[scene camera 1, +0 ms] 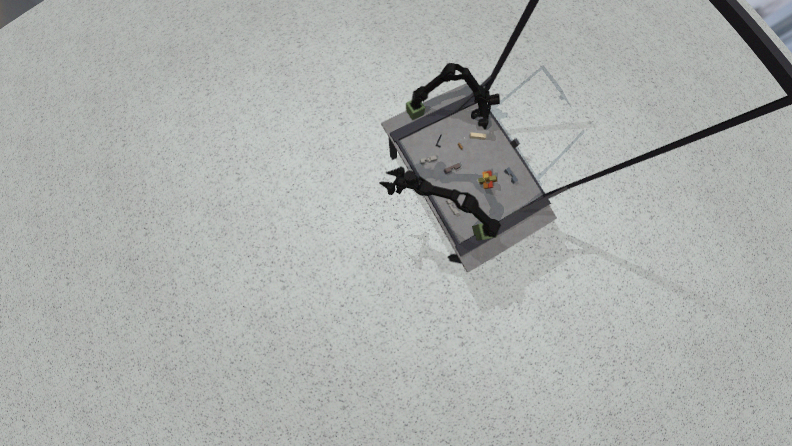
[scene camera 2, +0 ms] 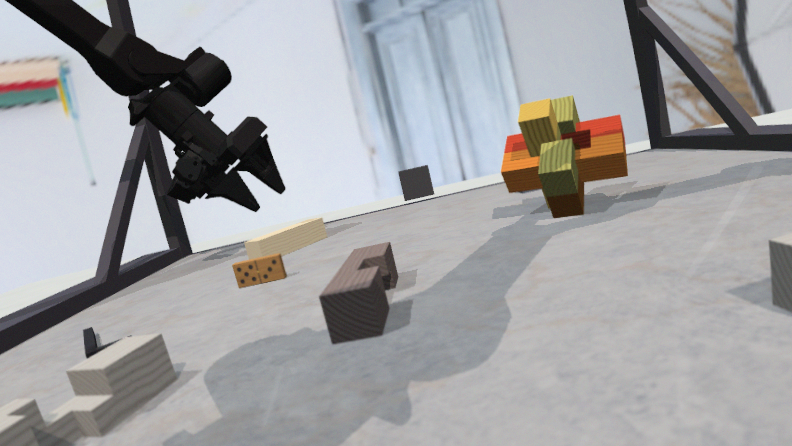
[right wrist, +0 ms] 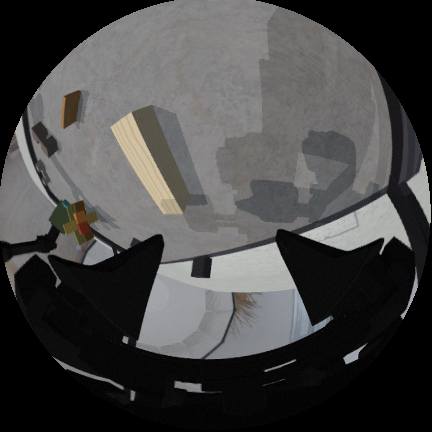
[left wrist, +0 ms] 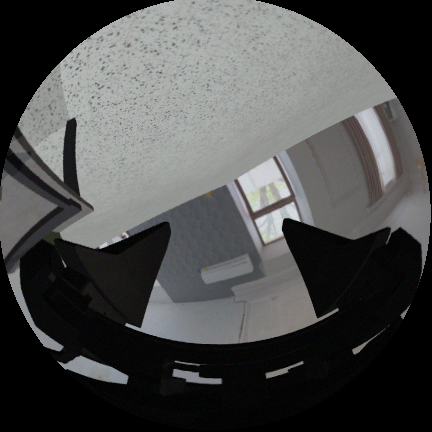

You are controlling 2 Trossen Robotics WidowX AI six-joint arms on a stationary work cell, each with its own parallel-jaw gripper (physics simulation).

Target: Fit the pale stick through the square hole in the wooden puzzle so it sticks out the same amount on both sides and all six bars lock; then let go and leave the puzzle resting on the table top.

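Where they show: left gripper, between the fingertips: (scene camera 1: 383,177) (left wrist: 227,225); right gripper, between the fingertips: (scene camera 2: 270,201) (right wrist: 220,238); left arm's base, origin of its link: (scene camera 1: 488,230); right arm's base, origin of its link: (scene camera 1: 415,105).
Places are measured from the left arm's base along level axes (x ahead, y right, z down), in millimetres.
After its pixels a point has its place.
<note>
The pale stick (scene camera 1: 477,135) @[y 147, x 674, z 89 mm] (scene camera 2: 285,239) @[y 137, x 668, z 99 mm] (right wrist: 150,162) @[y 149, x 689, z 89 mm] lies flat on the table, apart from the puzzle. The wooden puzzle (scene camera 1: 487,178) (scene camera 2: 558,166) (right wrist: 80,222) of crossed orange, red, yellow, olive and brown bars rests on the table; its square hole cannot be clearly made out. My right gripper (scene camera 1: 479,119) @[y 213, x 726, z 53 mm] (scene camera 2: 271,200) @[y 213, x 726, z 53 mm] (right wrist: 220,238) @[y 213, x 726, z 53 mm] is open and empty, above the table near the stick, fingertips pointing down at a slant. My left gripper (scene camera 1: 385,177) @[y -574, x 418, z -100 mm] (left wrist: 227,225) @[y -574, x 418, z -100 mm] is open and empty, out past the table's left edge in scene camera 1, away from puzzle and stick.
A domino (scene camera 1: 460,146) @[y 7, x 616, z 97 mm] (scene camera 2: 259,270) @[y 4, x 619, z 104 mm] (right wrist: 71,109) @[y 12, x 623, z 106 mm] lies near the stick. A dark brown notched block (scene camera 1: 452,167) @[y -91, x 471, z 91 mm] (scene camera 2: 354,293) @[y -145, x 451, z 91 mm] lies between domino and puzzle. A pale grey notched block (scene camera 1: 428,159) @[y -238, x 565, z 105 mm] (scene camera 2: 121,368) @[y -217, x 550, z 93 mm], a black angled tool (scene camera 1: 438,141) @[y -136, x 688, z 108 mm] and a blue-grey block (scene camera 1: 511,175) @[y 310, x 340, z 94 mm] also lie about.
</note>
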